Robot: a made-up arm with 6 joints. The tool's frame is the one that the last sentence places.
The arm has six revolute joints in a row. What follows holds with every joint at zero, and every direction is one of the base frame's. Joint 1 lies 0.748 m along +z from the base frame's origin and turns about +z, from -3.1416 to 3.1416 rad. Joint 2 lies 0.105 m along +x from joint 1 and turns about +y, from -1.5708 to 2.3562 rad. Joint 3 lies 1.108 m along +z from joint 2 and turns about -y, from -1.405 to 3.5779 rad. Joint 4 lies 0.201 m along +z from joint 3 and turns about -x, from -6.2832 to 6.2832 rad. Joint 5 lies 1.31 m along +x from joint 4 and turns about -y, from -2.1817 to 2.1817 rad. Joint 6 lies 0.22 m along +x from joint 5 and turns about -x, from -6.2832 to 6.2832 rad. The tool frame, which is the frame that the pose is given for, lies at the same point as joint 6; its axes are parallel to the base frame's.
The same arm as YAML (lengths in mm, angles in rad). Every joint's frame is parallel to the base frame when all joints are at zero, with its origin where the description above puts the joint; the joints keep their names.
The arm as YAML. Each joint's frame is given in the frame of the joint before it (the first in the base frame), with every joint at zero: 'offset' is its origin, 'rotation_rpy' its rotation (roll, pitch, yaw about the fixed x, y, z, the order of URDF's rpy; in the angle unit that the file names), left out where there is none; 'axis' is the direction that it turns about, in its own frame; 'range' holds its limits. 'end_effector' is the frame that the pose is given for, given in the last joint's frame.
length_unit: mm
angle_unit: rad
chain:
  - id: joint 1
    offset: [0.0, 0.0, 748.0]
    axis: [0.0, 0.0, 1.0]
    range: [-3.1416, 3.1416]
  - id: joint 2
    offset: [105.0, 0.0, 0.0]
    axis: [0.0, 1.0, 0.0]
    range: [-1.5708, 2.3562]
  - id: joint 3
    offset: [0.0, 0.0, 1108.0]
    axis: [0.0, -1.0, 0.0]
    range: [-1.405, 3.5779]
  - id: joint 4
    offset: [0.0, 0.0, 201.0]
    axis: [-1.0, 0.0, 0.0]
    range: [-6.2832, 6.2832]
  - id: joint 5
    offset: [1310.0, 0.0, 0.0]
    axis: [0.0, -1.0, 0.0]
    range: [-2.1817, 2.1817]
  - id: joint 6
    offset: [220.0, 0.0, 0.0]
    axis: [-1.0, 0.0, 0.0]
    range: [-6.2832, 6.2832]
end_effector:
  offset: [0.0, 0.0, 0.0]

